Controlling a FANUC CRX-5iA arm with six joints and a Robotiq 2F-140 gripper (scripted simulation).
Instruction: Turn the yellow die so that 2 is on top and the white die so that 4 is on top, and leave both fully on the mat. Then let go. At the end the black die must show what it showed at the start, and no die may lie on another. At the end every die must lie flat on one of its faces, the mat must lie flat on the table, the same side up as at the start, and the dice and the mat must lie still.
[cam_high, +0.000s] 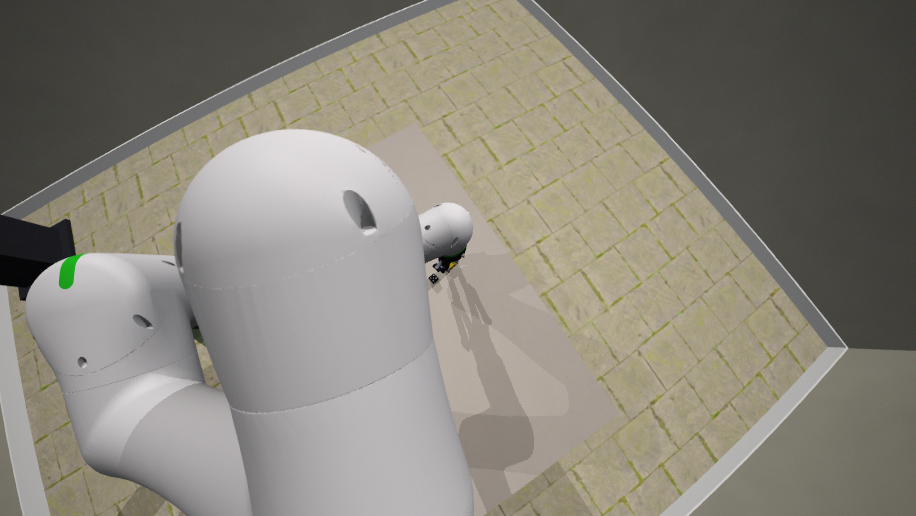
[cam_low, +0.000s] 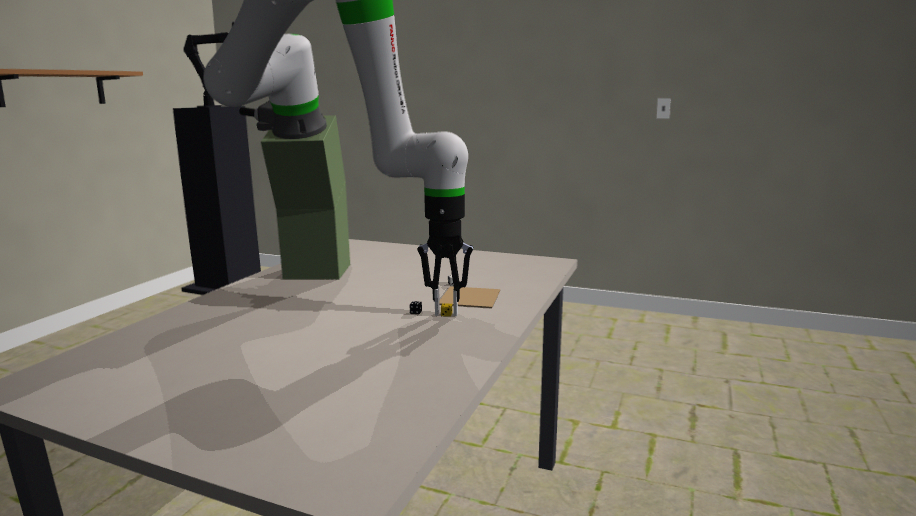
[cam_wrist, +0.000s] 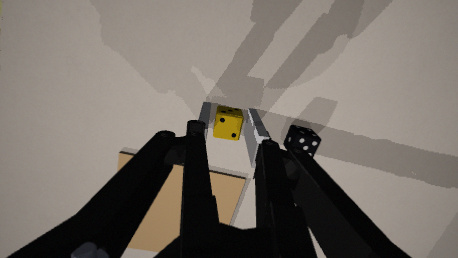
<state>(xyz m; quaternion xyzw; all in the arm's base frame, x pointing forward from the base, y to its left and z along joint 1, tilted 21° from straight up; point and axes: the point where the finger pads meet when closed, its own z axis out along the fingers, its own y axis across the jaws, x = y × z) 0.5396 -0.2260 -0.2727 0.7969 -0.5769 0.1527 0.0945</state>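
The yellow die is 20 mm below my hand. Round my hand: tan mat (10 mm ahead, 140 mm to the left, 30 mm below); white die (80 mm behind, 230 mm to the left, 20 mm below); black die (80 mm behind, 10 mm to the right, 20 mm below).
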